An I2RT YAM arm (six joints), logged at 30 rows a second.
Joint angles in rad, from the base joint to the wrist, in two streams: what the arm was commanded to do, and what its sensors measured. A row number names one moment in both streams.
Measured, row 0:
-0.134, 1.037, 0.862, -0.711, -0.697, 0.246
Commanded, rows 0 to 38:
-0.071, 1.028, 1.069, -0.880, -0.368, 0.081
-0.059, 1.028, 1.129, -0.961, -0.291, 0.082
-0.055, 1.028, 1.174, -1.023, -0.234, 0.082
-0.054, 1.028, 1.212, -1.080, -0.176, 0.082
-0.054, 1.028, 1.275, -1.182, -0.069, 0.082
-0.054, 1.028, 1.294, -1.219, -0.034, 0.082
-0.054, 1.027, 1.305, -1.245, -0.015, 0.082
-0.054, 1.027, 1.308, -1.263, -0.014, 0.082
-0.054, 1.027, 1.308, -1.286, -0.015, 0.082
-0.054, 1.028, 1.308, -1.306, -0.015, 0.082
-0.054, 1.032, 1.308, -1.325, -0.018, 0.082
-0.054, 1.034, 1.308, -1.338, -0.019, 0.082
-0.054, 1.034, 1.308, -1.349, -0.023, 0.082
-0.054, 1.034, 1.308, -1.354, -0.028, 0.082
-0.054, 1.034, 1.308, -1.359, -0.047, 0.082
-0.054, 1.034, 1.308, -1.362, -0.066, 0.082
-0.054, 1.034, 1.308, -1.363, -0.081, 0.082
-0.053, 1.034, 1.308, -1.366, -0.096, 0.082
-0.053, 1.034, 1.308, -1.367, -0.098, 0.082
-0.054, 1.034, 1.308, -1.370, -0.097, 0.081
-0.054, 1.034, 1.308, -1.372, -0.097, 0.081
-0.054, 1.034, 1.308, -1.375, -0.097, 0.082
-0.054, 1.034, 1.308, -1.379, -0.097, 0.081
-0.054, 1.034, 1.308, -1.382, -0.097, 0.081
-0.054, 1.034, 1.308, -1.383, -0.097, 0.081
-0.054, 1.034, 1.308, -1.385, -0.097, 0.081
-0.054, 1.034, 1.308, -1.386, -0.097, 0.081
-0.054, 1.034, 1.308, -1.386, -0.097, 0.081
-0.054, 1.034, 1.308, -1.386, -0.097, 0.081
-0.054, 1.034, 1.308, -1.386, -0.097, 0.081
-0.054, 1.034, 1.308, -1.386, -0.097, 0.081
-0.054, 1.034, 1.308, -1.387, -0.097, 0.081
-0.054, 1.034, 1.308, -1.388, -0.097, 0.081
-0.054, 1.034, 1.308, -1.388, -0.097, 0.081
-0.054, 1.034, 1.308, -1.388, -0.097, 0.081
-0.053, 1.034, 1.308, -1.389, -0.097, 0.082
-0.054, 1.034, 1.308, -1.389, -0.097, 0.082
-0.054, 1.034, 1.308, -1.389, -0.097, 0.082
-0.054, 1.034, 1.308, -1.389, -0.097, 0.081
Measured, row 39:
-0.062, 1.034, 1.294, -1.386, -0.092, 0.081
